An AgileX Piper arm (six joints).
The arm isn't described. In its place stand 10 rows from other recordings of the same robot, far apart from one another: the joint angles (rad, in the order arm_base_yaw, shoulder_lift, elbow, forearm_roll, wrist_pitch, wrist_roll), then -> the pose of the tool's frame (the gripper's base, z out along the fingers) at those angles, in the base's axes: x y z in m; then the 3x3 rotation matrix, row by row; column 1 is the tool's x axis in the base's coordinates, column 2 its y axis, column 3 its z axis.
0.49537, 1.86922, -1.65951, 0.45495, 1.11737, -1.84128 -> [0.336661 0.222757 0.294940], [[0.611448 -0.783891 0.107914], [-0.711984 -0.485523 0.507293], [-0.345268 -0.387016 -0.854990]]
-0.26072, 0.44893, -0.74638, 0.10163, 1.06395, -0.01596 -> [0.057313 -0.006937 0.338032], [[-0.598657 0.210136 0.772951], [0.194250 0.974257 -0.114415], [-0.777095 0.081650 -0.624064]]
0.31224, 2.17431, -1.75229, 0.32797, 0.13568, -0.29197 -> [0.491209 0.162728 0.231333], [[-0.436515 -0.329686 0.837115], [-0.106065 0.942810 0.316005], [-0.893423 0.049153 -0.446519]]
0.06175, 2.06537, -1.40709, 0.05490, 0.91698, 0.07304 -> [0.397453 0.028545 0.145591], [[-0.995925 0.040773 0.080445], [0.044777 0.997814 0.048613], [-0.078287 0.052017 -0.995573]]
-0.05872, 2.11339, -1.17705, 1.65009, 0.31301, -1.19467 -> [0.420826 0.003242 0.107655], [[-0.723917 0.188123 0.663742], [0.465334 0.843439 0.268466], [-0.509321 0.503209 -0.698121]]
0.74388, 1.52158, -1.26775, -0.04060, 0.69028, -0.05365 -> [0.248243 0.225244 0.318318], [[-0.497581 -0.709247 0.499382], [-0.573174 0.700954 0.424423], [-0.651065 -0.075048 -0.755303]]
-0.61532, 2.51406, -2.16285, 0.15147, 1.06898, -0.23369 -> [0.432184 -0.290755 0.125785], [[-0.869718 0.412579 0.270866], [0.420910 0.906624 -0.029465], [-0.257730 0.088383 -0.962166]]
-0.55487, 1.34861, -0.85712, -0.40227, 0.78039, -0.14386 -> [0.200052 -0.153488 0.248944], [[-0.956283 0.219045 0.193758], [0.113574 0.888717 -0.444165], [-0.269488 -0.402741 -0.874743]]
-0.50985, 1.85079, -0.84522, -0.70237, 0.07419, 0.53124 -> [0.291020 -0.167720 0.122595], [[-0.798393 0.381530 0.465837], [0.253076 0.914611 -0.315341], [-0.546371 -0.133874 -0.826775]]
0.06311, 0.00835, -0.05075, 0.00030, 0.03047, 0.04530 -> [0.054181 0.003425 0.227186], [[0.095796 -0.067514 0.993109], [0.051729 0.996687 0.062768], [-0.994056 0.045359 0.098971]]
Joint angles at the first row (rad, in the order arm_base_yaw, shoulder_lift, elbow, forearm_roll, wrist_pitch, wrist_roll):
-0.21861 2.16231 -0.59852 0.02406 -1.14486 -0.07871
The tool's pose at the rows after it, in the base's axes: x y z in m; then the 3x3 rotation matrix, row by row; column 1 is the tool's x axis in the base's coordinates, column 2 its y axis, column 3 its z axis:
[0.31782 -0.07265 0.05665], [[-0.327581 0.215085 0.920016], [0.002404 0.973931 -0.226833], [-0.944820 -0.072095 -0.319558]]
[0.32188 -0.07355 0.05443], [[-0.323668 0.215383 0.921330], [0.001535 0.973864 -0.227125], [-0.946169 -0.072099 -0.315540]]
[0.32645 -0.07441 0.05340], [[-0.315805 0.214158 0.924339], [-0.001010 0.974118 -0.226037], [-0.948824 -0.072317 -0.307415]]
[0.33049 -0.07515 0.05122], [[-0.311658 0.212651 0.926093], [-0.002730 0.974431 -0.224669], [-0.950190 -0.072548 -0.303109]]
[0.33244 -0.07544 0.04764], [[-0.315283 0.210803 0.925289], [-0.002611 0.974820 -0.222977], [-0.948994 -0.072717 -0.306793]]
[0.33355 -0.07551 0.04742], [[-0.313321 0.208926 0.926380], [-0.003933 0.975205 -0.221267], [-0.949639 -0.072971 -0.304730]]
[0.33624 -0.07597 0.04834], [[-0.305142 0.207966 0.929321], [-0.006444 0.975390 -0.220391], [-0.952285 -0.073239 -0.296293]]
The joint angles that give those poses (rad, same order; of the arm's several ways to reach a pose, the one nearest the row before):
-0.21861 2.17742 -0.62013 0.02406 -1.14485 -0.07871
-0.21861 2.19177 -0.63870 0.02406 -1.14487 -0.07871
-0.21862 2.20289 -0.65837 0.02216 -1.14488 -0.07871
-0.21863 2.21694 -0.67694 0.02027 -1.14487 -0.07871
-0.21861 2.23200 -0.68814 0.01867 -1.14486 -0.07871
-0.21862 2.23454 -0.69283 0.01657 -1.14486 -0.07871
-0.21862 2.23605 -0.70320 0.01492 -1.14485 -0.07871

